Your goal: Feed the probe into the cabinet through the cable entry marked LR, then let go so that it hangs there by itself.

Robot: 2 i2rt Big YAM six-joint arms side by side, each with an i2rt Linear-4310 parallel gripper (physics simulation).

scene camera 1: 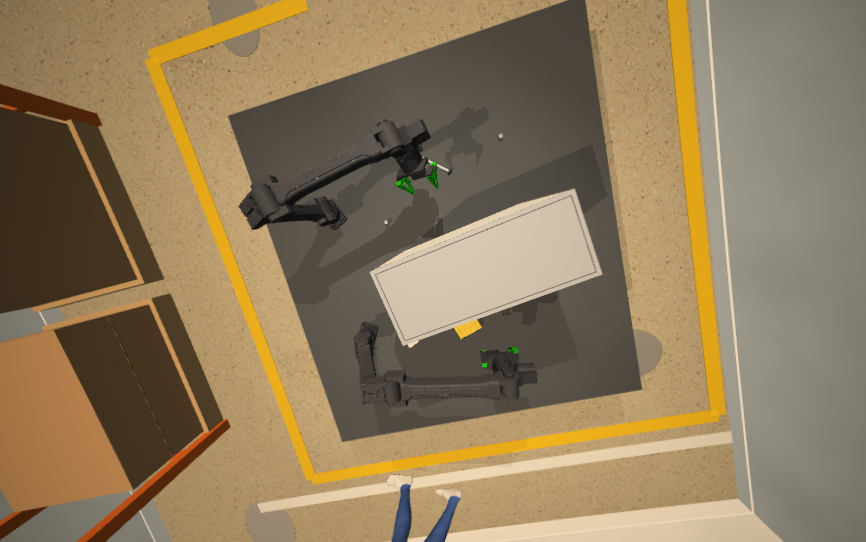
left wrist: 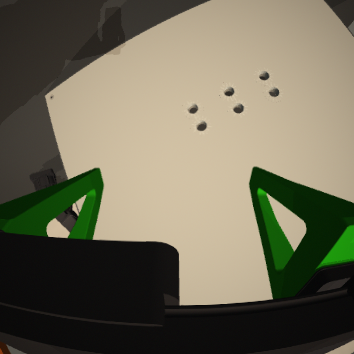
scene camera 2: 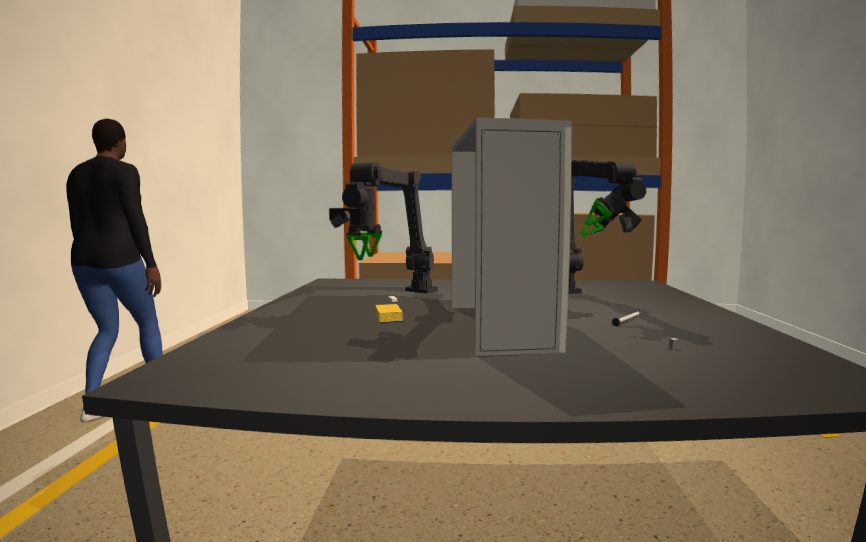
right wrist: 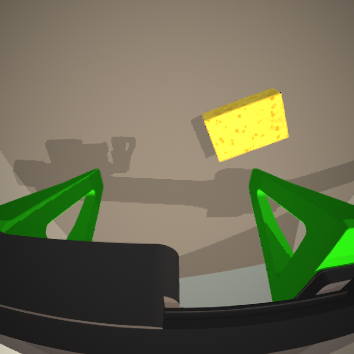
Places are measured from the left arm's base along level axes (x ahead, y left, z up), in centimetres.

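Pixels of known places: left gripper, fingertip midpoint: (scene camera 1: 425, 190) (left wrist: 175, 175) (scene camera 2: 584, 229); right gripper, fingertip midpoint: (scene camera 1: 496, 349) (scene camera 2: 365, 258) (right wrist: 175, 176); left arm's base, link origin: (scene camera 1: 332, 214); right arm's base, link origin: (scene camera 1: 367, 334) (left wrist: 42, 176) (scene camera 2: 421, 290).
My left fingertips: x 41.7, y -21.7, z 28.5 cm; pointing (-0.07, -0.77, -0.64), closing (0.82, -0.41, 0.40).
For each thing: its top centre in the pictures, then the offset to it from my left fingertips. "spot": a spot on its surface instead.
- probe, top centre: (scene camera 2: 628, 312) (scene camera 1: 428, 160) dx +8.1, dy +13.0, dz -26.0 cm
- tall pale cabinet, top centre: (scene camera 1: 482, 273) (scene camera 2: 500, 136) dx -0.2, dy -29.5, dz +27.4 cm
- upper-right hole, surface spot: (left wrist: 264, 76) spot: dx +11.1, dy -22.1, dz -10.8 cm
- lower-left hole, surface spot: (left wrist: 199, 123) spot: dx -1.1, dy -18.8, dz -8.2 cm
- yellow sponge, top centre: (right wrist: 248, 128) (scene camera 2: 388, 308) (scene camera 1: 467, 327) dx -22.0, dy -58.3, dz -25.4 cm
- small white piece, top centre: (scene camera 2: 393, 297) (scene camera 1: 413, 343) dx -49.1, dy -50.4, dz -27.4 cm
The probe (scene camera 1: 440, 166) (scene camera 2: 627, 318), a pale rod with a dark end, lies on the table; the left arm partly covers it in scene camera 1. The tall pale cabinet (scene camera 1: 485, 268) (scene camera 2: 520, 236) (left wrist: 150, 150) stands between the arms. Its panel in the left wrist view has several round holes; an upper-right hole (left wrist: 264, 76) and a lower-left hole (left wrist: 201, 126) are among them. No LR label is readable. My left gripper (scene camera 1: 423, 189) (scene camera 2: 583, 233) (left wrist: 175, 175) is open and empty, above the table, facing that panel. My right gripper (scene camera 1: 498, 353) (scene camera 2: 365, 256) (right wrist: 175, 176) is open and empty, above the table across the cabinet.
A yellow sponge (scene camera 1: 468, 329) (scene camera 2: 389, 313) (right wrist: 247, 125) lies near the cabinet on the right arm's side, with a small white piece (scene camera 1: 413, 343) (scene camera 2: 392, 298) close by. Small grey blocks (scene camera 1: 500, 136) (scene camera 1: 386, 222) (scene camera 2: 673, 343) lie on the left arm's side.
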